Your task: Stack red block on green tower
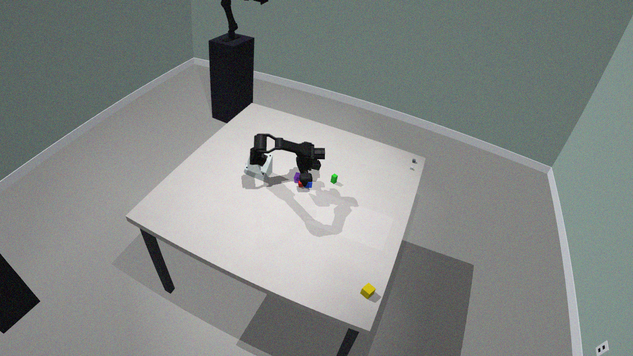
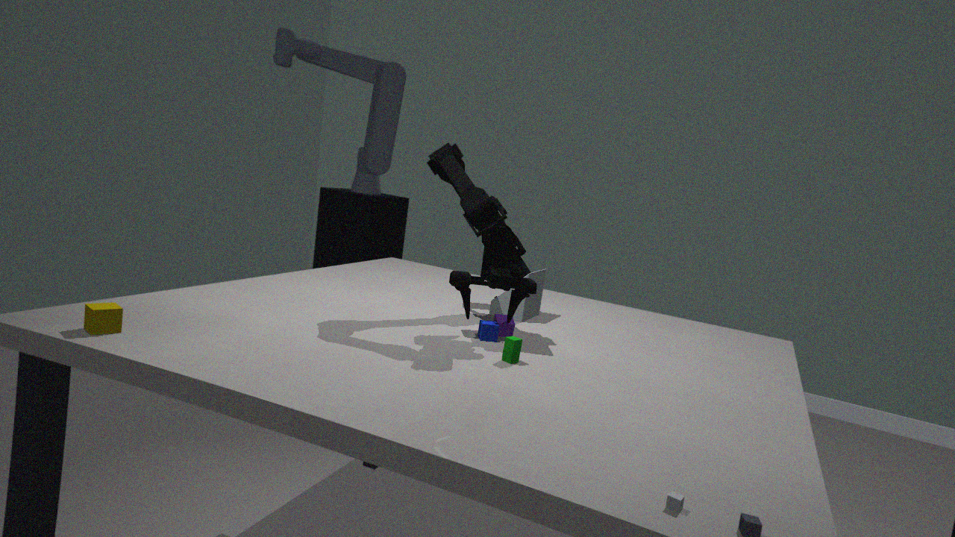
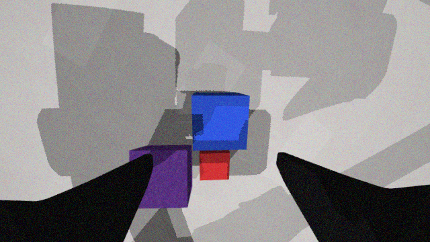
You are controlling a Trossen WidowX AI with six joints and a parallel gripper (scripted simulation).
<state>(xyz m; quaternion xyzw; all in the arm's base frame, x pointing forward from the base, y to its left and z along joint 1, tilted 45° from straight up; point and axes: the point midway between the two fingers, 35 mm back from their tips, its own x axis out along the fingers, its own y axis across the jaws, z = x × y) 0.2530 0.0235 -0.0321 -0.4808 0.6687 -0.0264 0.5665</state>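
Now: the red block 10 mm behind my gripper tip, 10 mm to the right of it and 20 mm below it. Also, from my gripper tip: blue cube 20 mm ahead, 10 mm to the left, 20 mm below.
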